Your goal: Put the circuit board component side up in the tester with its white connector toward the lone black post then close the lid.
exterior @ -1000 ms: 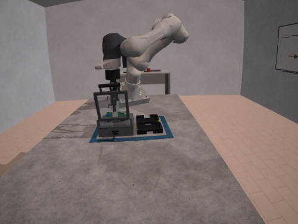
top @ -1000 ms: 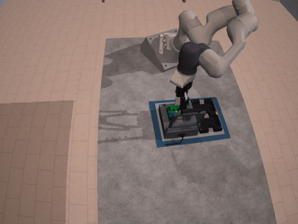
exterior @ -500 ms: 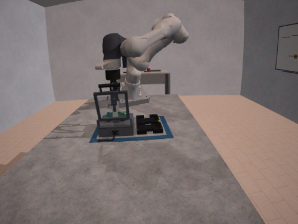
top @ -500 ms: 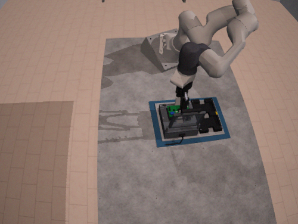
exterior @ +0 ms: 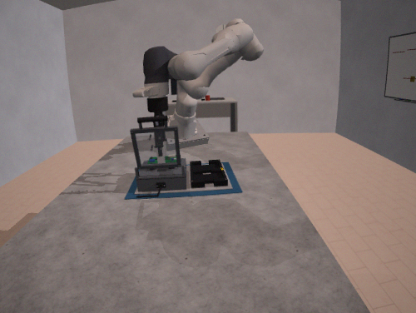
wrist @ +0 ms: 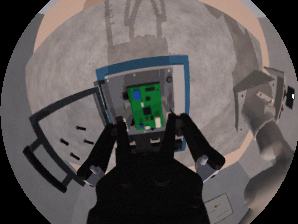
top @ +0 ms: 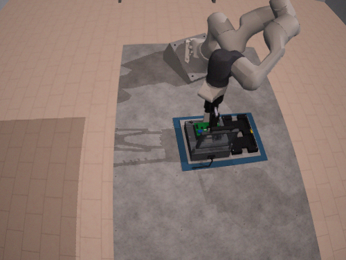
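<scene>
Right now the green circuit board is 2 cm below my hand. From my hand the other things lie so: tester bed 1 cm ahead, 1 cm to the left, 4 cm below; framed clear lid 13 cm ahead, 8 cm above.
</scene>
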